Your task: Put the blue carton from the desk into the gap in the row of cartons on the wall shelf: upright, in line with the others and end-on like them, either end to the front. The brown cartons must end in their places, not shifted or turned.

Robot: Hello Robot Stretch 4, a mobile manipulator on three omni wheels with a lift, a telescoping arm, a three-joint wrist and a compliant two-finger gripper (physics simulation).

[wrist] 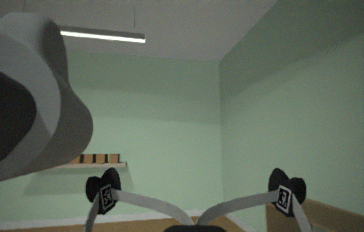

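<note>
My gripper [195, 189] is open, its two dark fingertips wide apart with nothing seen between them. Brown cartons [101, 158] stand in a row on the wall shelf [95, 165], far off on the green wall at the left, beyond the left fingertip. The left part of the row is hidden behind a large grey rounded part, so I cannot tell where the gap is. The blue carton does not show in the wrist view.
The large grey rounded part [75, 120] fills the left side, close to the camera. A brown wooden surface [332, 212] shows at the lower right, partly behind the right finger. A lamp [102, 36] hangs from the ceiling. A wall corner stands right of the middle.
</note>
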